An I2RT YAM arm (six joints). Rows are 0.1 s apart.
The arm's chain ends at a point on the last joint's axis. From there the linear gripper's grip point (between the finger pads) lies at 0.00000 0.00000 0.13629 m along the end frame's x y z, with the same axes.
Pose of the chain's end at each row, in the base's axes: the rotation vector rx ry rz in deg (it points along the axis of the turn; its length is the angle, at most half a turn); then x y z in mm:
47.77, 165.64, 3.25, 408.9, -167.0, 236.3
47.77, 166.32, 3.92, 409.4, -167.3, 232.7
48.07, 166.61, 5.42, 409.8, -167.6, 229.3
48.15, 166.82, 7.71, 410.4, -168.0, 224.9
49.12, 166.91, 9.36, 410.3, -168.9, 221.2
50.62, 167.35, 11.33, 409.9, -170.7, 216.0
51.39, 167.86, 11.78, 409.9, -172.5, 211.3
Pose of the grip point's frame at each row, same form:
47.77, 165.64, 3.25, 427.6, -167.1, 101.3
47.77, 166.32, 3.92, 426.9, -165.9, 97.5
48.07, 166.61, 5.42, 427.0, -163.7, 94.2
48.15, 166.82, 7.71, 427.9, -160.5, 89.9
49.12, 166.91, 9.36, 427.5, -158.8, 86.4
50.62, 167.35, 11.33, 425.9, -157.2, 81.3
51.39, 167.86, 11.78, 424.4, -157.9, 76.6

